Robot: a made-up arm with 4 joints. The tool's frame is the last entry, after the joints.
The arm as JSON. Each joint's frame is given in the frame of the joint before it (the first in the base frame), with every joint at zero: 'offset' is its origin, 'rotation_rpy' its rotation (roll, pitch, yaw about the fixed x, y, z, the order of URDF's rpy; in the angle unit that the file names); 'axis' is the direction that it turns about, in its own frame. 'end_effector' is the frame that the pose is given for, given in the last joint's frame.
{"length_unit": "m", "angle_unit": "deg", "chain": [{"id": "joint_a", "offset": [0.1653, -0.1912, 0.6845], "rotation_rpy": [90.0, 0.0, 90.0], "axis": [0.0, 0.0, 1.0]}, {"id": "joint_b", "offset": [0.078, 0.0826, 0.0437], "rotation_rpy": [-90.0, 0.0, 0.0], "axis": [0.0, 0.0, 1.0]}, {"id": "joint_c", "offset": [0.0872, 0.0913, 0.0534], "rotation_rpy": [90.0, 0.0, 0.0], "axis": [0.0, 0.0, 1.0]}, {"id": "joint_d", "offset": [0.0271, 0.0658, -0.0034], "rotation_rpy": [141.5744, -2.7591, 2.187], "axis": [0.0, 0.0, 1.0]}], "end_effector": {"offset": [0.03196, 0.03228, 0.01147], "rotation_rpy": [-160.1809, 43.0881, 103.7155]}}
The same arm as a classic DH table. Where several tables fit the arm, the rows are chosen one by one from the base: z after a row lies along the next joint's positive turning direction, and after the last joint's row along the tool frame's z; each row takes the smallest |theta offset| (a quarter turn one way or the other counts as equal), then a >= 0, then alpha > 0; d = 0 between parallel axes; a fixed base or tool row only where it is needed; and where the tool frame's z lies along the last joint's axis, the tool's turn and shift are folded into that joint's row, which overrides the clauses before.
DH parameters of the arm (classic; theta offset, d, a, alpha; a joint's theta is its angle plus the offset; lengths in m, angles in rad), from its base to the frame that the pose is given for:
base (fixed): -1.5708 0.6845 0.1912 -1.5708
joint_a: 0 0.209 -0.078 1.5708
joint_b: 0 0.136 -0.0872 -1.5708
joint_c: 0.0988 -0.1736 -0.0335 -2.4695
joint_d: -0.1687 -0.1264 -0.0231 -2.3282
tool (fixed): 1.2231 -0.0538 0 0

